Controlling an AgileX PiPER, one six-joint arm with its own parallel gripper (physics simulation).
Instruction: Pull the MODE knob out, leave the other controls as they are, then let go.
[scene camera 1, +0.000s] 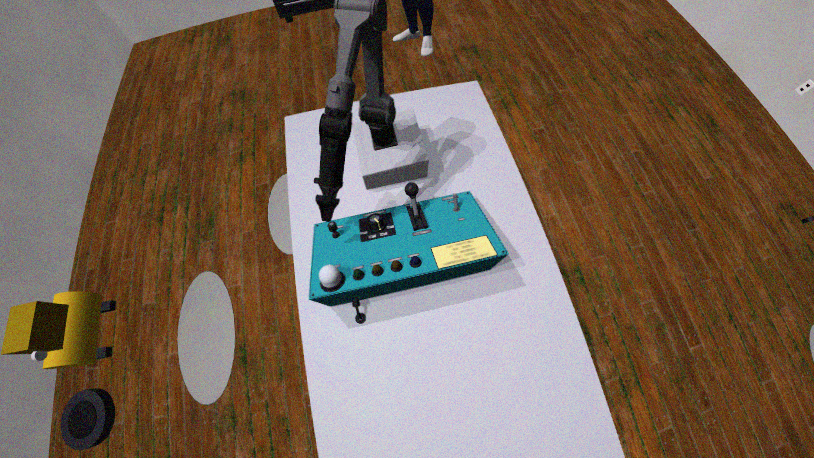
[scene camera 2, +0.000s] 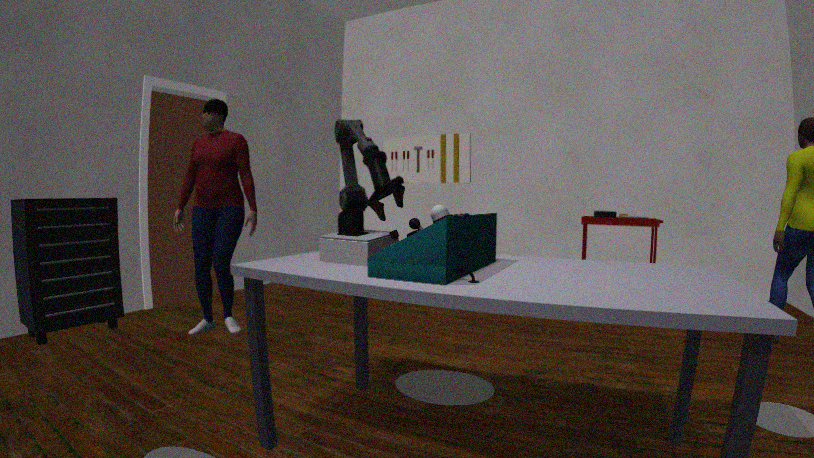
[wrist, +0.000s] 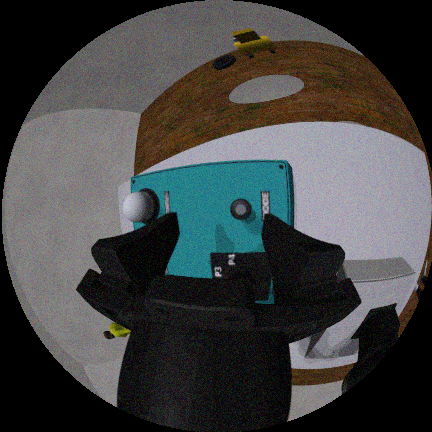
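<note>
The MODE knob (scene camera 1: 333, 227) (scene camera 2: 393, 234) (wrist: 241, 209) is a small dark knob with a round grey top, near one corner of the teal control box (scene camera 1: 352, 247) (scene camera 2: 421, 256) (wrist: 200, 185). The MODE label (wrist: 265, 204) is beside it in the wrist view. My gripper (scene camera 1: 326, 218) (scene camera 2: 391, 210) (wrist: 219, 223) is open and empty, above the box and apart from the knob. In the wrist view the knob shows between the fingertip directions, nearer the right finger. How far out the knob stands is hard to tell.
A white dome (scene camera 1: 330, 276) (scene camera 2: 438, 212) (wrist: 135, 206), a rotary selector (scene camera 1: 376, 222), a black-balled lever (scene camera 1: 412, 190), a toggle (scene camera 1: 455, 202) and several small buttons are on the box. A small lever (scene camera 1: 359, 313) (scene camera 2: 472, 277) sticks out from its side. The arm's pedestal (scene camera 1: 395, 173) (scene camera 2: 347, 250) stands behind.
</note>
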